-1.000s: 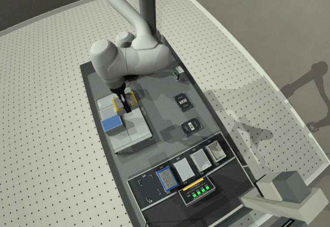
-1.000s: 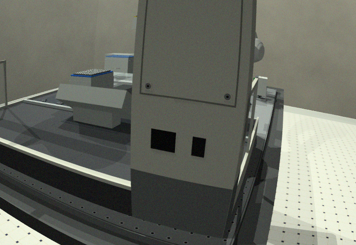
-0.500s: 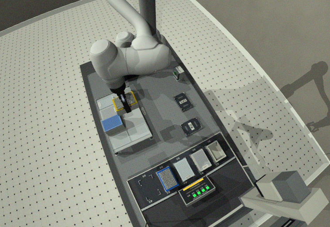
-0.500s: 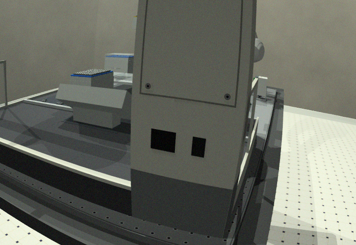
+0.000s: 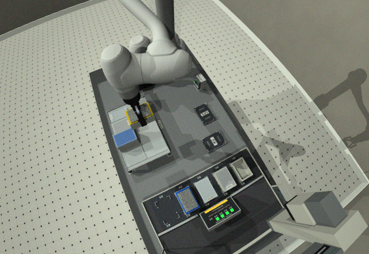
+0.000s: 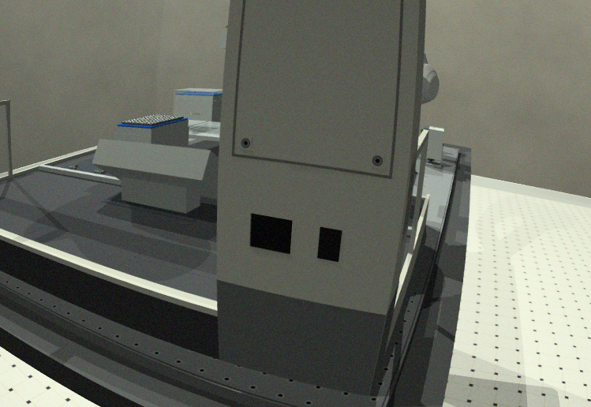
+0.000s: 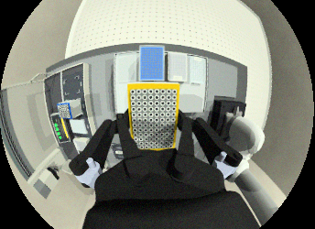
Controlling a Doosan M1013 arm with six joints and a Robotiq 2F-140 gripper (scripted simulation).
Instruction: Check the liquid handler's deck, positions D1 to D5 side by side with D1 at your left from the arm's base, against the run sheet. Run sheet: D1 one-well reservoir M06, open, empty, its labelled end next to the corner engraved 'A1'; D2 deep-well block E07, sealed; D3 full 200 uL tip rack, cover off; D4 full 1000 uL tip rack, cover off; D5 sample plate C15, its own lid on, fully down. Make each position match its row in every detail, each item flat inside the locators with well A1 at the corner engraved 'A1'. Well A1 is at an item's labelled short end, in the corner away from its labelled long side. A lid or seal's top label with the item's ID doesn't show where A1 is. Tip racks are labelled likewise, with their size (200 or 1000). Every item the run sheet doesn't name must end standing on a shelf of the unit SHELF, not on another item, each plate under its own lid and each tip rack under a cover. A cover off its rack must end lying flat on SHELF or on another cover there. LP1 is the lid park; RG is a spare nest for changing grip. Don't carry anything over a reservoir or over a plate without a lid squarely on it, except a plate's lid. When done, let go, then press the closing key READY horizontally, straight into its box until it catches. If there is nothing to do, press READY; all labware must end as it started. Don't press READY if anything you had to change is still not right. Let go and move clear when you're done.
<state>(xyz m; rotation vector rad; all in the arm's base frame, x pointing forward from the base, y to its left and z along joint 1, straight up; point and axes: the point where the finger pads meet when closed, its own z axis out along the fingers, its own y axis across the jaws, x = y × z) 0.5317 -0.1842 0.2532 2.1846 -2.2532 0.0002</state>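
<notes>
My gripper is now 6 cm past the shelf unit, 7 cm to the left of it and 26 cm above it. Also, from my hand: blue-rimmed tip rack: 47 cm ahead, 3 cm to the left, 20 cm below; spare nest: 23 cm ahead, 36 cm to the left, 31 cm below; yellow-rimmed tip rack: 1 cm behind, 1 cm to the left, 1 cm above.
</notes>
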